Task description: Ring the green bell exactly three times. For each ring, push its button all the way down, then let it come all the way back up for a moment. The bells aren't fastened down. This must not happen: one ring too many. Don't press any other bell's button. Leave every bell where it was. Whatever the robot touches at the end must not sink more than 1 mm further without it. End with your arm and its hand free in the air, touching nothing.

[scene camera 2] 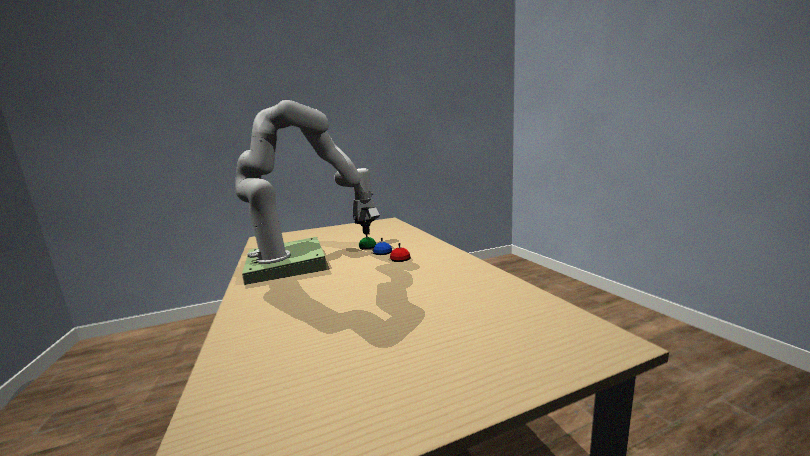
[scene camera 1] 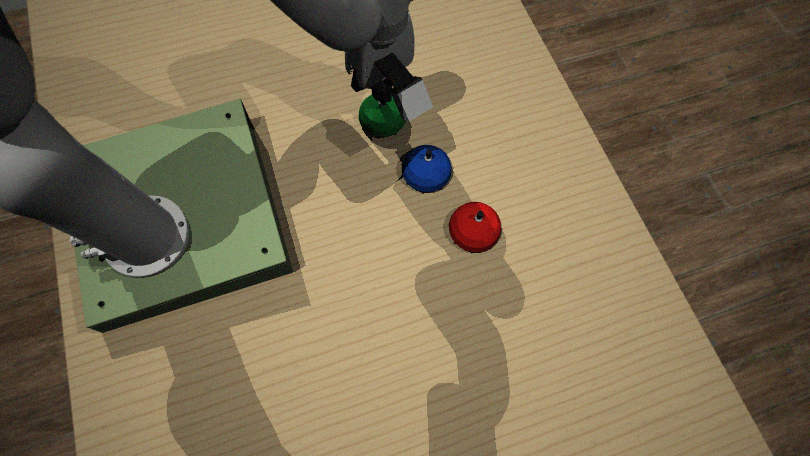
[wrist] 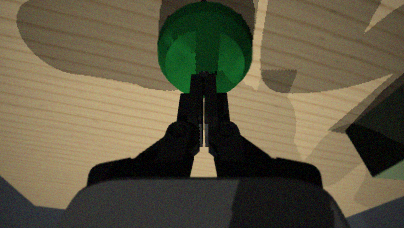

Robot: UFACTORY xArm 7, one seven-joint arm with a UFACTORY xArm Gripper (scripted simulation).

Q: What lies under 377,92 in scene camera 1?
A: My gripper.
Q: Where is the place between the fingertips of my gripper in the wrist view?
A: At 204,90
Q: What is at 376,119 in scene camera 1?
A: A green bell.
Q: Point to a blue bell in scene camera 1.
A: At 426,168
